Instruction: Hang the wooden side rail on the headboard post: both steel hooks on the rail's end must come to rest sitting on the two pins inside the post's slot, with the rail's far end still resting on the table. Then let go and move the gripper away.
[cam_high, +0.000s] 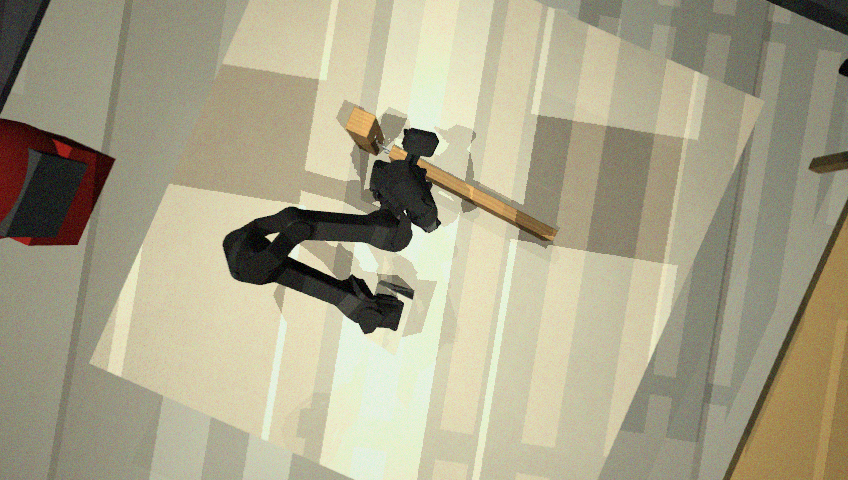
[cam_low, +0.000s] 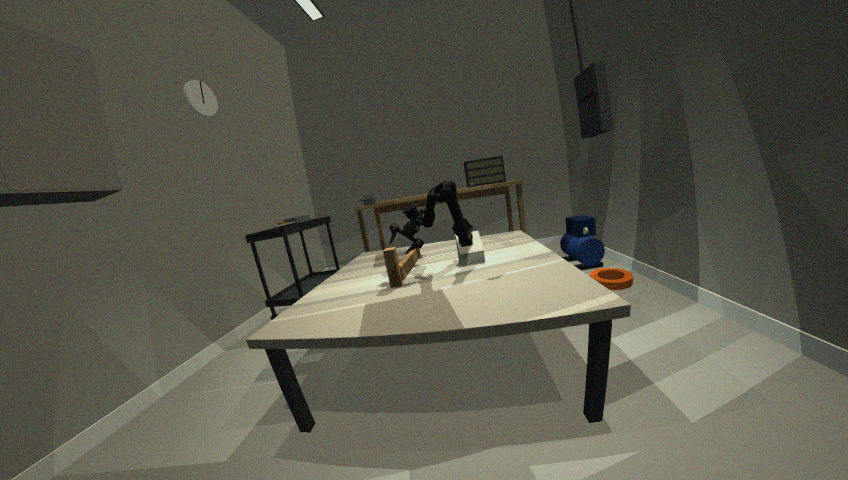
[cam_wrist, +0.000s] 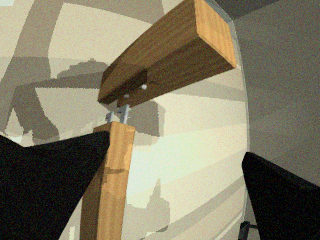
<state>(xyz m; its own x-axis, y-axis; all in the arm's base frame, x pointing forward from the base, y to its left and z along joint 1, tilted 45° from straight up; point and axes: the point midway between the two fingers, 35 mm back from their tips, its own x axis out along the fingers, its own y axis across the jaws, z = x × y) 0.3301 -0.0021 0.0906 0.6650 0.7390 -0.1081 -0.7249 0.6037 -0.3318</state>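
Now: gripper tip 80 mm to the right of the wooden headboard post, 60 mm above it and 30 mm short of it.
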